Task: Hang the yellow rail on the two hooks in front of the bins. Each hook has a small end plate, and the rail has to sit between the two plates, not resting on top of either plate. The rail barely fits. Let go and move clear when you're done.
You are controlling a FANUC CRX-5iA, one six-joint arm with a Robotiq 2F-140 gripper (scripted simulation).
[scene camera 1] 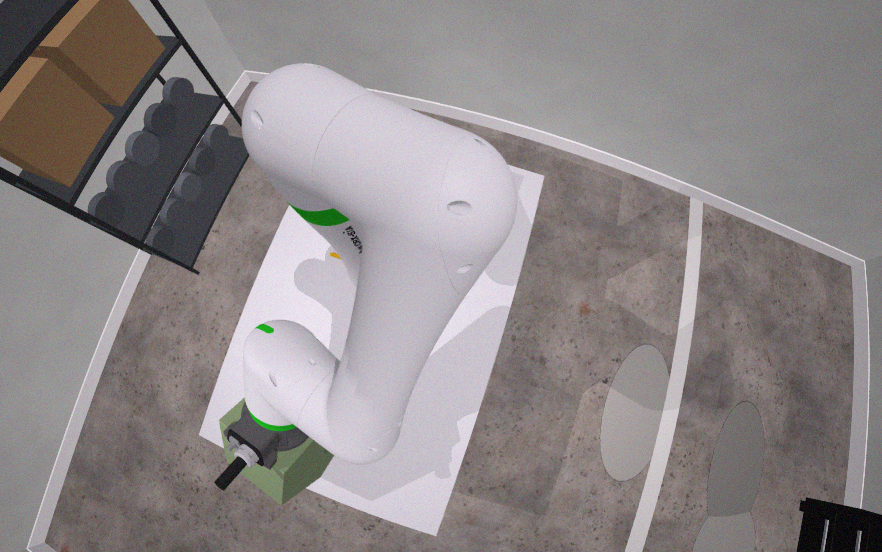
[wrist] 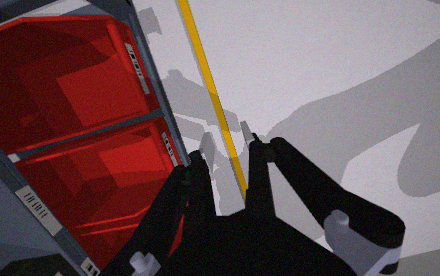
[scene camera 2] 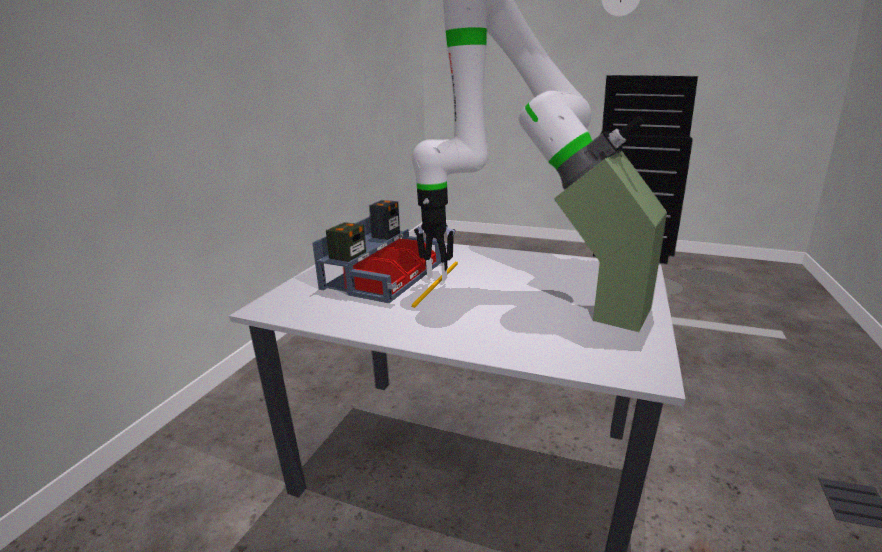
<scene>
In view: the gripper (scene camera 2: 437,278).
The gripper is seen too in the wrist view (wrist: 227,135).
</scene>
